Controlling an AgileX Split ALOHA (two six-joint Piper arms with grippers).
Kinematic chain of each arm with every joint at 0, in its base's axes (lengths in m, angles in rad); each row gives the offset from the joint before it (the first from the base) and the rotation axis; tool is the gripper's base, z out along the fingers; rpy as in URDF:
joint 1: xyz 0 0 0.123 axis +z
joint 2: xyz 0 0 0 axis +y
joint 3: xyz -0.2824 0 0.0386 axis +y
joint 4: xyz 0.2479 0 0.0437 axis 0.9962 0 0.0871
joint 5: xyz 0 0 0 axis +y
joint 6: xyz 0.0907 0 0.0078 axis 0.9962 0 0.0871
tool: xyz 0 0 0 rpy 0 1.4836 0
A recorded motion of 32 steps. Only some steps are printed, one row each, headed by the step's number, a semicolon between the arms.
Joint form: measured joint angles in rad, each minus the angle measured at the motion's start. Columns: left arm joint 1, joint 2, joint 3, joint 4, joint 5, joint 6; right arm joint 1, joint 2, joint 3, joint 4, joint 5, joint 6.
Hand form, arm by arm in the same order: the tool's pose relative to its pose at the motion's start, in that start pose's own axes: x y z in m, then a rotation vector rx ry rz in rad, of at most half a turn. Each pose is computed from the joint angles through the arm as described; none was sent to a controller.
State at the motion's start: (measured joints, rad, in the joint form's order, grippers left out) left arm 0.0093 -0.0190 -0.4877 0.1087 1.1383 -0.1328; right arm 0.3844 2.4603 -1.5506 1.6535 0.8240 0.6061
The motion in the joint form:
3: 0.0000 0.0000 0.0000 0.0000 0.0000 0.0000; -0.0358 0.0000 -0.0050 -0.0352 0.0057 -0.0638
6: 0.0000 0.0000 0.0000 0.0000 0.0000 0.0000; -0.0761 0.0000 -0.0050 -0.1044 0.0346 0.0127
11: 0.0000 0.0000 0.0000 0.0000 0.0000 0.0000; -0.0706 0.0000 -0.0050 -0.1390 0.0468 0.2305
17: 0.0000 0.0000 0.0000 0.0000 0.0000 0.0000; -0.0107 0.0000 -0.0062 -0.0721 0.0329 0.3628
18: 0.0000 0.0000 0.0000 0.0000 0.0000 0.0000; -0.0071 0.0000 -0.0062 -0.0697 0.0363 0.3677
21: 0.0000 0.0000 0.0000 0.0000 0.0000 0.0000; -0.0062 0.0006 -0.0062 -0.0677 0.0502 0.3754
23: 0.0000 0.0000 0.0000 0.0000 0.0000 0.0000; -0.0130 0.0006 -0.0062 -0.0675 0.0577 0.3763
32: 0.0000 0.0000 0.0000 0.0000 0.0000 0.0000; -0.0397 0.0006 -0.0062 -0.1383 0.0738 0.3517
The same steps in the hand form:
3: 0.0000 0.0000 0.0000 0.0000 0.0000 0.0000; -0.0085 0.0085 -0.0114 -0.0081 -0.0166 -0.0747
6: 0.0000 0.0000 0.0000 0.0000 0.0000 0.0000; -0.0189 0.0133 -0.0247 0.0163 -0.0324 -0.0247
11: 0.0000 0.0000 0.0000 0.0000 0.0000 0.0000; -0.0181 0.0094 -0.0230 0.0455 -0.0418 0.1684
17: 0.0000 0.0000 0.0000 0.0000 0.0000 0.0000; -0.0017 -0.0014 -0.0035 0.0492 -0.0126 0.3150
18: 0.0000 0.0000 0.0000 0.0000 0.0000 0.0000; -0.0005 -0.0024 -0.0024 0.0536 -0.0088 0.3199
21: 0.0000 0.0000 0.0000 0.0000 0.0000 0.0000; 0.0005 -0.0034 -0.0020 0.0638 0.0013 0.3292
23: 0.0000 0.0000 0.0000 0.0000 0.0000 0.0000; -0.0006 -0.0019 -0.0042 0.0631 0.0061 0.3335
32: 0.0000 0.0000 0.0000 0.0000 0.0000 0.0000; -0.0088 0.0003 -0.0130 0.0892 -0.0226 0.2757

